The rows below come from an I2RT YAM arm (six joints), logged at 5 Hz.
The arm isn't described. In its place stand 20 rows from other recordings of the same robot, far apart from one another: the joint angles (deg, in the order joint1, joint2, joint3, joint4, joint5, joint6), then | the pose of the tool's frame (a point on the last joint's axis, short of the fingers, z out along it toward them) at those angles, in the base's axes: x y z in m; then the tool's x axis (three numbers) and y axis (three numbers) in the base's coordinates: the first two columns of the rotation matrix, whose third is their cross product.
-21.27, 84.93, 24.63, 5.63, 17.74, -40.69 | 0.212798, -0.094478, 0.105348, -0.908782, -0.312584, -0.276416, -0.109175, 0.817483, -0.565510
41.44, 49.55, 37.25, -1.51, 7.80, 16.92 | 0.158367, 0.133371, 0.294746, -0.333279, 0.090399, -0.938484, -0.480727, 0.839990, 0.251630
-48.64, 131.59, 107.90, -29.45, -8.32, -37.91 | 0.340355, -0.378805, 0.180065, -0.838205, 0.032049, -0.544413, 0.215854, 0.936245, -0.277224
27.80, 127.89, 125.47, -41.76, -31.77, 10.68 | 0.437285, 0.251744, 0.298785, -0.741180, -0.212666, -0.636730, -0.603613, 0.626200, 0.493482
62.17, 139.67, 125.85, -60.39, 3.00, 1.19 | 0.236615, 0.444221, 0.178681, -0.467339, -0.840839, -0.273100, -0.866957, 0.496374, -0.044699
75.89, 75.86, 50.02, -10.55, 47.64, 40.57 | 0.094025, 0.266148, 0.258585, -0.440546, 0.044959, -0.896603, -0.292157, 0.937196, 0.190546
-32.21, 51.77, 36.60, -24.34, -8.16, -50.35 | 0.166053, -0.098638, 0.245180, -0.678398, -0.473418, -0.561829, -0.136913, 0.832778, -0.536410
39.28, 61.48, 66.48, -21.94, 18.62, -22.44 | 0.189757, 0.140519, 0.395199, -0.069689, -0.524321, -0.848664, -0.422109, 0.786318, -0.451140
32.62, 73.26, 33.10, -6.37, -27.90, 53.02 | 0.195228, 0.144728, 0.177625, -0.964874, 0.220670, -0.142559, 0.038623, 0.655896, 0.753863
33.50, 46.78, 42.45, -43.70, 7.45, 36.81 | 0.136916, 0.085088, 0.265954, -0.780966, 0.195544, -0.593173, -0.008800, 0.946186, 0.323503
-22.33, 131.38, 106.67, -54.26, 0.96, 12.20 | 0.428177, -0.176515, 0.156111, -0.806512, 0.559693, -0.190477, 0.566073, 0.823995, 0.024358
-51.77, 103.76, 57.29, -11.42, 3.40, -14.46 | 0.216945, -0.278803, 0.140840, -0.708231, 0.496226, -0.502165, 0.647315, 0.740329, -0.181372
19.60, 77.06, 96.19, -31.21, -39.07, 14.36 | 0.248785, 0.112406, 0.486502, -0.399581, 0.062111, -0.914591, -0.765866, 0.525667, 0.370302
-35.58, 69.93, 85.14, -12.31, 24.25, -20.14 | 0.200024, -0.161075, 0.489031, -0.258895, -0.200784, -0.944806, 0.825441, 0.461989, -0.324365
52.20, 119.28, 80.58, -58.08, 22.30, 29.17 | 0.234515, 0.280295, 0.131225, -0.901137, -0.425983, -0.080570, -0.365676, 0.846673, -0.386557
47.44, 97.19, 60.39, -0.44, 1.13, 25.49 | 0.252401, 0.273831, 0.210388, -0.681816, -0.106356, -0.723751, -0.479012, 0.812670, 0.331835
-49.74, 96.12, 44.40, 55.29, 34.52, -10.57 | 0.210894, -0.280247, 0.227278, -0.142828, -0.065212, -0.987597, 0.984786, 0.090426, -0.148393
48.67, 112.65, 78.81, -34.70, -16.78, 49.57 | 0.255197, 0.305742, 0.169951, -0.998942, -0.032309, -0.032740, -0.043642, 0.890578, 0.452732
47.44, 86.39, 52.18, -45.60, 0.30, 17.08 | 0.175390, 0.190728, 0.180981, -0.852482, -0.494128, -0.170624, -0.507956, 0.860098, 0.047034
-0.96, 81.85, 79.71, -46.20, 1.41, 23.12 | 0.302430, -0.005944, 0.343771, -0.674004, 0.403888, -0.618541, 0.323759, 0.914110, 0.244096
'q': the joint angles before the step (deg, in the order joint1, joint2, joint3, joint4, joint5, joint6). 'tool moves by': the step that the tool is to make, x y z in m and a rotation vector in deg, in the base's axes. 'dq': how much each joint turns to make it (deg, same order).
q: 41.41 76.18 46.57 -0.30 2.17 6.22
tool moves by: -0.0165 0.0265 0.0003 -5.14 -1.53 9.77
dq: 5.75 1.84 2.36 -2.84 -1.00 -6.14
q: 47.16 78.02 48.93 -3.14 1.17 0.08
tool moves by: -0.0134 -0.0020 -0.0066 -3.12 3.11 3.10
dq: 1.49 -1.38 -0.97 -4.80 -1.45 -0.73
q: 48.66 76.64 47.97 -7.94 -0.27 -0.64
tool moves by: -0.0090 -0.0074 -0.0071 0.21 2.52 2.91
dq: -0.08 -2.01 -2.61 -0.92 -3.60 -0.20
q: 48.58 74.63 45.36 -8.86 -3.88 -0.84
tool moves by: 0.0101 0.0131 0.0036 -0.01 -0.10 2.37
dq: -0.01 3.74 3.65 0.02 -1.82 -1.54
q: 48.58 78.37 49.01 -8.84 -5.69 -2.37
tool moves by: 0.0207 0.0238 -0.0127 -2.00 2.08 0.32
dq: 0.00 8.60 5.38 0.34 -0.40 -0.02
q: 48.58 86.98 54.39 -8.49 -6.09 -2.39
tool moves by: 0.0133 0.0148 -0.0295 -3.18 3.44 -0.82
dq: 0.00 7.57 2.03 0.98 0.27 0.91
